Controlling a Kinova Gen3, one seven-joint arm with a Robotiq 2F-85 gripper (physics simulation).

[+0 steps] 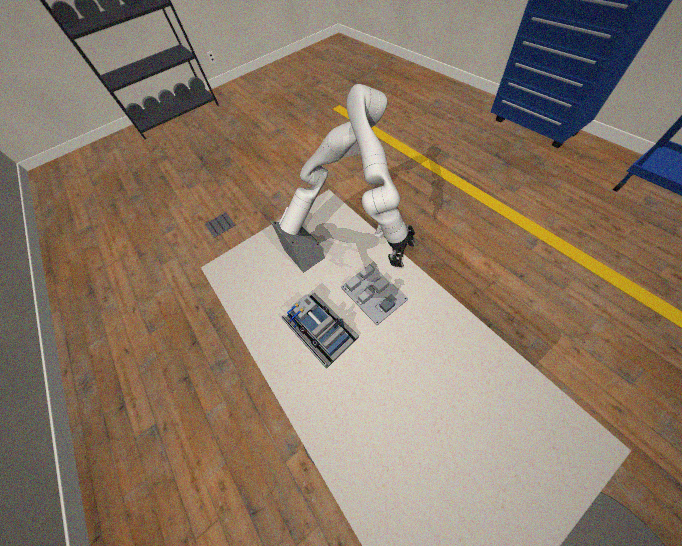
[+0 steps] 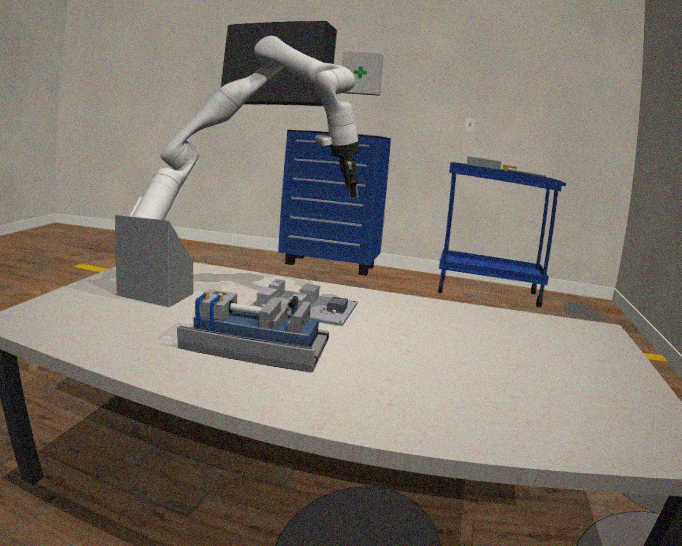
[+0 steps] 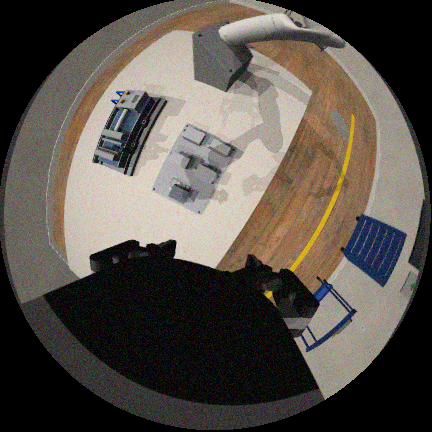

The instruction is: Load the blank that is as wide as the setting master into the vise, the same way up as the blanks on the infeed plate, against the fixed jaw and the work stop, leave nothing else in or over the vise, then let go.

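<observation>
My gripper is open and empty, high above the table on the far side of the infeed plate. The infeed plate lies flat and bears several grey blocks. A darker block stands near one end of it. A lighter grey block stands near the other end. The blue and grey vise stands beside the plate; grey jaws stand across it. I cannot tell which block is the setting master, nor compare widths.
The arm's grey base stands at one end of the table. A blue drawer cabinet and a blue cart stand beyond the table. A dark shelf rack stands by the wall.
</observation>
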